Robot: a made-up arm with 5 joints.
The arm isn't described. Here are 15 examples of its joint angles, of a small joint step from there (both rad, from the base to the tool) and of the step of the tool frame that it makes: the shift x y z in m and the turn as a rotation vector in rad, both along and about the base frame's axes.
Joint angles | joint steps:
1: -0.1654 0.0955 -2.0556 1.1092 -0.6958 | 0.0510 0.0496 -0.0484 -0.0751 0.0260
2: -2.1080 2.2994 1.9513 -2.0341 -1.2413 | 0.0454 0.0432 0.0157 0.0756 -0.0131
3: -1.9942 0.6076 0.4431 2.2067 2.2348 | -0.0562 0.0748 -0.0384 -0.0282 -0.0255
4: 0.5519 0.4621 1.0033 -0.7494 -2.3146 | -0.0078 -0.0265 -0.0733 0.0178 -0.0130
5: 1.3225 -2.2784 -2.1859 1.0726 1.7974 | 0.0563 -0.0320 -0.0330 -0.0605 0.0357
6: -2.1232 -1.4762 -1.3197 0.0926 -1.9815 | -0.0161 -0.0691 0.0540 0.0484 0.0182
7: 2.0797 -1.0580 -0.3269 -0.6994 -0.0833 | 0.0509 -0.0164 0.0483 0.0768 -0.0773
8: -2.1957 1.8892 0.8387 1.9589 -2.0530 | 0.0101 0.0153 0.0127 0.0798 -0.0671
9: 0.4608 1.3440 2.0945 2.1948 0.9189 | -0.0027 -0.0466 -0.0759 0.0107 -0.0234
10: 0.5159 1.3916 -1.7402 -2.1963 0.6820 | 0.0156 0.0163 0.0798 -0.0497 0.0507
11: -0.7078 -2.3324 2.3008 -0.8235 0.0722 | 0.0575 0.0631 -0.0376 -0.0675 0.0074
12: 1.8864 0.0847 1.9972 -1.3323 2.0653 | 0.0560 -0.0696 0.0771 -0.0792 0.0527
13: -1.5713 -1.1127 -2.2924 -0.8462 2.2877 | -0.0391 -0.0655 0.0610 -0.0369 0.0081
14: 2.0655 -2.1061 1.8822 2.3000 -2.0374 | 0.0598 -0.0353 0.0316 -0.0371 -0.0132
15: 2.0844 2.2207 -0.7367 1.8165 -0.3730 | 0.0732 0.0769 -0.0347 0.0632 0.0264
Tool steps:
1: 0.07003 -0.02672 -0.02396 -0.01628 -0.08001 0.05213
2: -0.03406 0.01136 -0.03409 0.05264 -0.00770 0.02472
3: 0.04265 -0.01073 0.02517 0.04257 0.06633 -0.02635
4: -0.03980 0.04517 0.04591 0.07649 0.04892 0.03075
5: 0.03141 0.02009 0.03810 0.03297 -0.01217 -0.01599
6: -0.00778 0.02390 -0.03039 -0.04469 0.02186 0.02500
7: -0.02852 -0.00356 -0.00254 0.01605 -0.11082 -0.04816
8: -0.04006 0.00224 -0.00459 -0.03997 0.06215 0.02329
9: 0.00073 0.00412 0.00759 0.06147 0.08088 -0.02528
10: -0.02430 0.00446 -0.06113 -0.05216 -0.13568 -0.04048
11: 0.04780 -0.01156 -0.06080 0.05084 -0.03026 0.04002
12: -0.04530 -0.05247 0.03992 0.10409 -0.11451 -0.12590
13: 0.06107 0.04392 -0.01268 -0.05669 0.12885 0.04029
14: -0.03332 -0.01519 0.05260 0.02196 0.00511 0.04235
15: 0.00744 -0.00374 0.04263 -0.05367 0.01689 -0.08535
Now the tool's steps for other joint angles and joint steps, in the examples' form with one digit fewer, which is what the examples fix.
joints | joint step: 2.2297 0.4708 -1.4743 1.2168 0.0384 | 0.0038 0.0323 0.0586 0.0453 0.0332
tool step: -0.0114 0.0221 -0.0028 -0.0384 -0.0364 -0.0271
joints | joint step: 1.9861 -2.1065 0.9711 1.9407 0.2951 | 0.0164 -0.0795 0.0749 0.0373 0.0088
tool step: 0.0104 -0.0038 0.0063 0.0558 0.0124 0.0523
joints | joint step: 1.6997 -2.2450 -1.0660 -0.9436 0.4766 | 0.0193 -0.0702 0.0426 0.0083 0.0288
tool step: 0.0088 -0.0333 0.0088 0.0604 -0.0119 0.0529
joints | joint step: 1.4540 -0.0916 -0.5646 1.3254 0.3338 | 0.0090 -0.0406 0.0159 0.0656 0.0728
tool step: 0.0234 0.0115 0.0002 -0.0226 -0.0389 0.0495
